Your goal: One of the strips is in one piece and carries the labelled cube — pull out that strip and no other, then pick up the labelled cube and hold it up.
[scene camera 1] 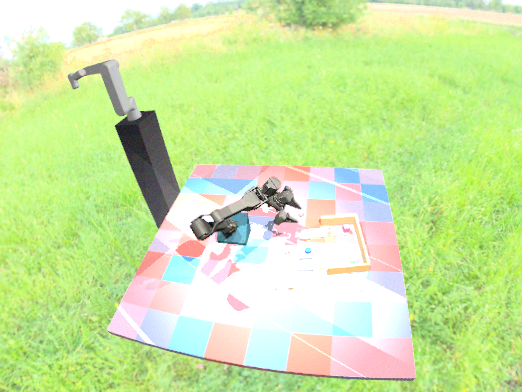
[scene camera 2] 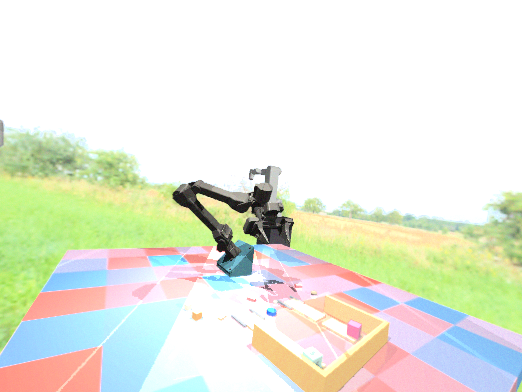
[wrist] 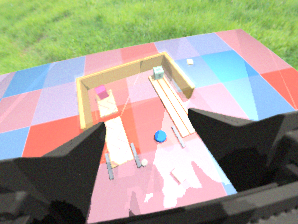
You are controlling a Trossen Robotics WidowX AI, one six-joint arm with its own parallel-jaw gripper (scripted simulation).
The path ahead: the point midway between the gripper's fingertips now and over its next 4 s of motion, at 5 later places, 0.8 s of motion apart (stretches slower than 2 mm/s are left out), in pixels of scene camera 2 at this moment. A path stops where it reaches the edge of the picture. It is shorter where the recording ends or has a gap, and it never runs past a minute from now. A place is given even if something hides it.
The gripper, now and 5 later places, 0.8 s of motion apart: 278, 243; 278, 266; 255, 296; 254, 309; 251, 319; 244, 314
